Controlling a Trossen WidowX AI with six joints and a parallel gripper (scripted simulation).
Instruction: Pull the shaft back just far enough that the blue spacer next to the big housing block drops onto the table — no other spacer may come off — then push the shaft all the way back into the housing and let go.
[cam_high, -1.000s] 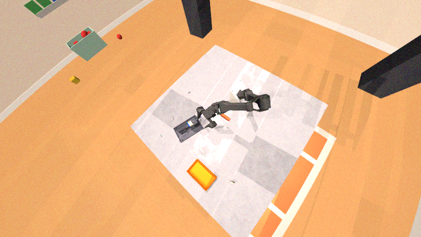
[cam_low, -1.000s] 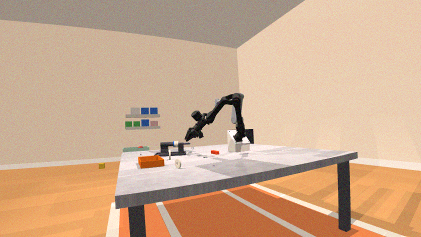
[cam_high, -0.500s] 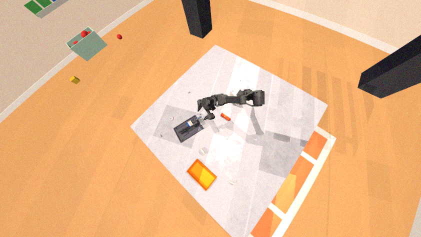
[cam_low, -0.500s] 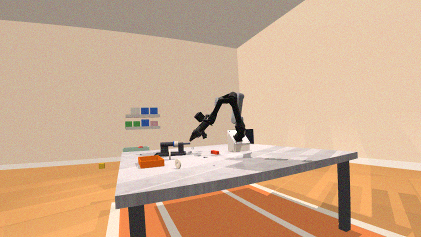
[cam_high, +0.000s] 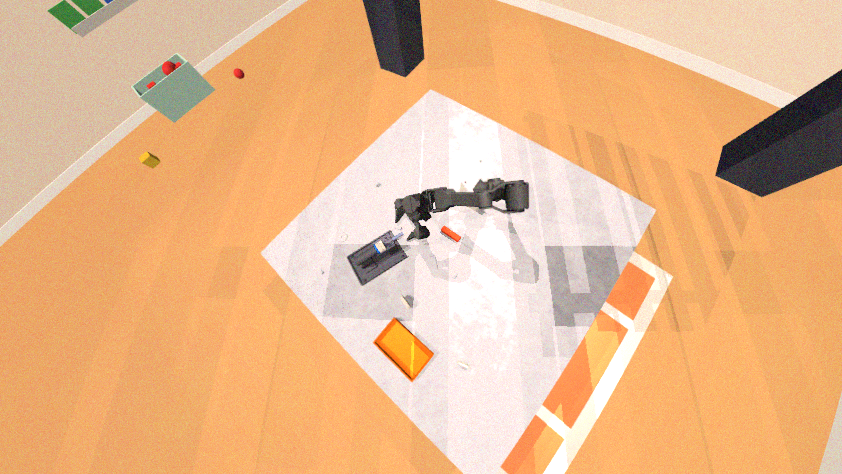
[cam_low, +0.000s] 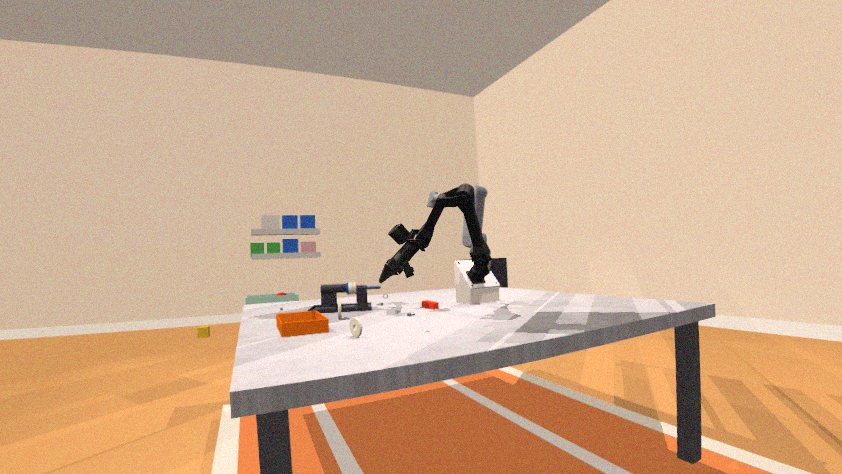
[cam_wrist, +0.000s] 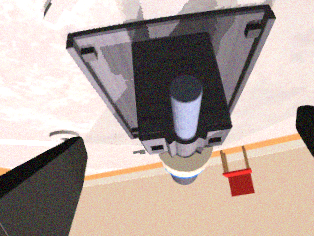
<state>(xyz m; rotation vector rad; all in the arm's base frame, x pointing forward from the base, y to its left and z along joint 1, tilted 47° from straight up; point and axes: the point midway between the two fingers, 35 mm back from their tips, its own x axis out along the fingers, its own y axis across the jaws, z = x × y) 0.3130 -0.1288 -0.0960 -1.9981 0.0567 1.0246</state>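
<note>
Right now my gripper tip is 11 cm short of the blue spacer, 5 cm to the left of it and 2 cm above it. The rest, counted from my gripper tip: orange tray 36 cm ahead, 26 cm to the left, 9 cm below.
</note>
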